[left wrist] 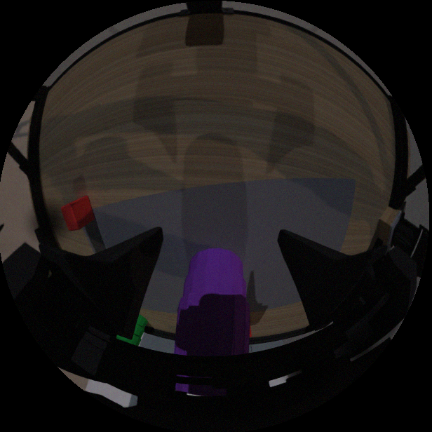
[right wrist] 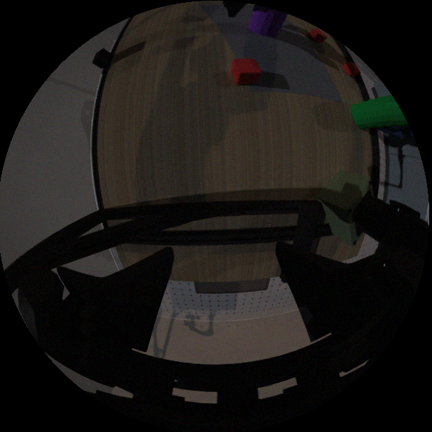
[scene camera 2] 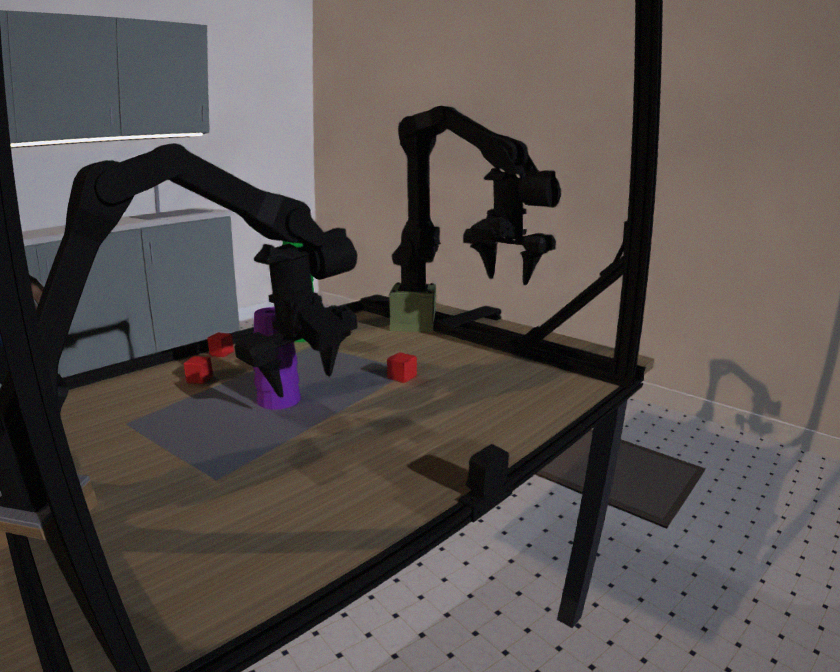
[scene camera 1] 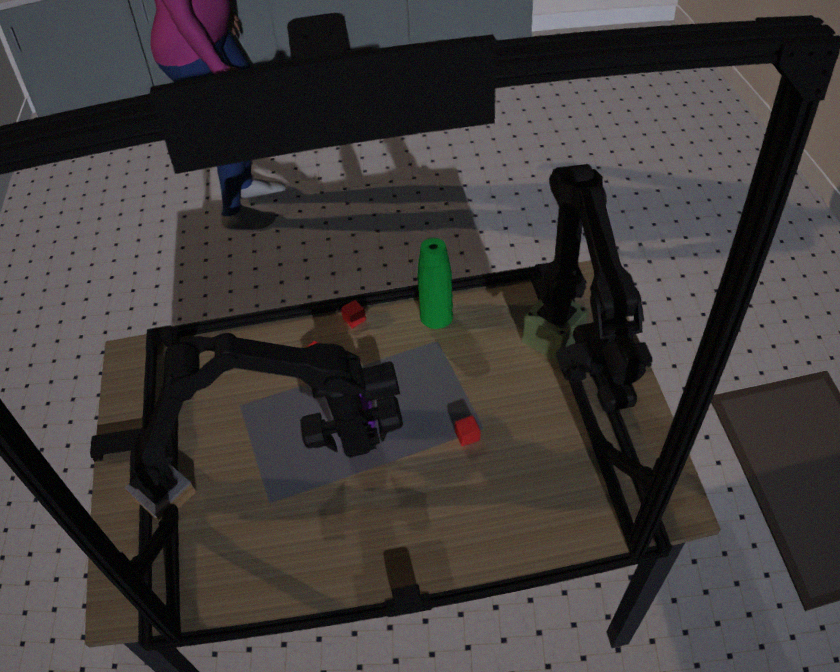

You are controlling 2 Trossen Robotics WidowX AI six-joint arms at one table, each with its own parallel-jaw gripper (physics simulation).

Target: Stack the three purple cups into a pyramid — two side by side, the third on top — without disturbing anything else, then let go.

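Frame: origin at the left arm's base, x ahead, y left, z up, level; metres.
Seen in the pictures: left gripper, fingertip midpoint: (scene camera 2: pixel 305 385); right gripper, fingertip midpoint: (scene camera 2: pixel 507 281) (scene camera 1: pixel 600 392); left arm's base, origin of the base link: (scene camera 2: pixel 33 493) (scene camera 1: pixel 156 484); right arm's base, origin of the base link: (scene camera 2: pixel 413 288) (scene camera 1: pixel 556 312).
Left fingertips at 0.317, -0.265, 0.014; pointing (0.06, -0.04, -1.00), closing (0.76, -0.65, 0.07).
Pixels of each thing's middle, then the offset from my left fingertips to it, as dx, dy, dz. "spot": a spot on its surface instead. Level surfaces: height alone.
- grey mat, its level: dz -0.054
- red cube, body centre: (scene camera 2: pixel 401 367) (scene camera 1: pixel 467 430) +0.171, -0.134, -0.035
- tall green bottle, surface spot: (scene camera 1: pixel 435 287) spot: +0.361, +0.091, +0.079
Purple cups (scene camera 1: pixel 365 401) (scene camera 2: pixel 278 392) (left wrist: pixel 216 275) (right wrist: pixel 267 22) stand as a purple column on the grey mat (scene camera 1: pixel 280 462) (scene camera 2: pixel 210 448) (left wrist: pixel 310 200). They overlap in the views and are partly hidden by the left arm, so I cannot tell all three apart or how each one rests. My left gripper (scene camera 1: pixel 353 423) (scene camera 2: pixel 306 385) (left wrist: pixel 222 234) is open and empty, pointing down close to the cups, with purple showing below and between its fingers in the left wrist view. My right gripper (scene camera 1: pixel 607 360) (scene camera 2: pixel 508 280) (right wrist: pixel 225 250) is open and empty, high above the table's right side.
One red cube (scene camera 1: pixel 467 430) (scene camera 2: pixel 402 367) (left wrist: pixel 78 213) (right wrist: pixel 246 71) sits at the mat's right edge. Two more red cubes, one farther back (scene camera 1: pixel 353 313) (scene camera 2: pixel 220 344), lie behind the mat. A tall green bottle (scene camera 1: pixel 435 287) (right wrist: pixel 380 112) stands at the back edge. A dark frame surrounds the table.
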